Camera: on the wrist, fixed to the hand. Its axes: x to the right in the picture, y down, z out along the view.
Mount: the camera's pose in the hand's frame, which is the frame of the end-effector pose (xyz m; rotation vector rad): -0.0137 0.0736 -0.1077 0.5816 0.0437 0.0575
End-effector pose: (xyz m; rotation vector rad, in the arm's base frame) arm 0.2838 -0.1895 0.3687 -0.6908 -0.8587 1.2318
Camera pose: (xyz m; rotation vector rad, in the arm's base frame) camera 0.3370 -0.1872 0.2488 -0.2703 -0.4083 1.4248
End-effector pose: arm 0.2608 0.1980 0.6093 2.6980 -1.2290 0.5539
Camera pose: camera 0.1677 0.1871 0.7010 -2.4063 1.0126 -0.8788
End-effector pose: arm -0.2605 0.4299 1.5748 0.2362 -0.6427 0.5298
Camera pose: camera -0.2547 0.5261 1.4858 0.7525 -0.4409 0.7690
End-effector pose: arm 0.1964 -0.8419 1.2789 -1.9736 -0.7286 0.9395
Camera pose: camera 0.2879 -0.9346 1.2632 -1.4985 -0.3207 1.0026
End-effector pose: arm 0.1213 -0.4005 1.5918 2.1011 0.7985 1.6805
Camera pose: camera 0.0313 -0.4760 1.6503 -2.2496 -1.2617 -1.5166
